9 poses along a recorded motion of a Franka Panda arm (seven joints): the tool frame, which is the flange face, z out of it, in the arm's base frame.
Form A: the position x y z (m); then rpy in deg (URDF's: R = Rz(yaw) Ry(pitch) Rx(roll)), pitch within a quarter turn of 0, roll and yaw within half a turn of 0.
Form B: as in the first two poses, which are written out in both.
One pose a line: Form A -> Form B
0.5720 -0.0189 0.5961 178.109 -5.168 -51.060 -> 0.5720 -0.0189 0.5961 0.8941 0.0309 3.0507
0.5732 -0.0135 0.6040 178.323 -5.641 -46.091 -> 0.5732 -0.0135 0.6040 0.8080 0.0471 3.0503
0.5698 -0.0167 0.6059 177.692 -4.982 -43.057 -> 0.5698 -0.0167 0.6059 0.7548 0.0359 3.0528
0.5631 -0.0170 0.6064 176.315 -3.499 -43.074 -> 0.5631 -0.0170 0.6064 0.7538 0.0006 3.0529
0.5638 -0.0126 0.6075 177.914 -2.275 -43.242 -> 0.5638 -0.0126 0.6075 0.7555 0.0040 3.0879
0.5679 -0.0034 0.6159 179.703 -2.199 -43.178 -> 0.5679 -0.0034 0.6159 0.7541 0.0244 3.1115
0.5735 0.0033 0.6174 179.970 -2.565 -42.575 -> 0.5735 0.0033 0.6174 0.7436 0.0326 3.1109
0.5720 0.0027 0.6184 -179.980 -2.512 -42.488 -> 0.5720 0.0027 0.6184 0.7420 0.0326 3.1122
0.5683 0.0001 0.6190 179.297 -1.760 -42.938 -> 0.5683 0.0001 0.6190 0.7498 0.0141 3.1117
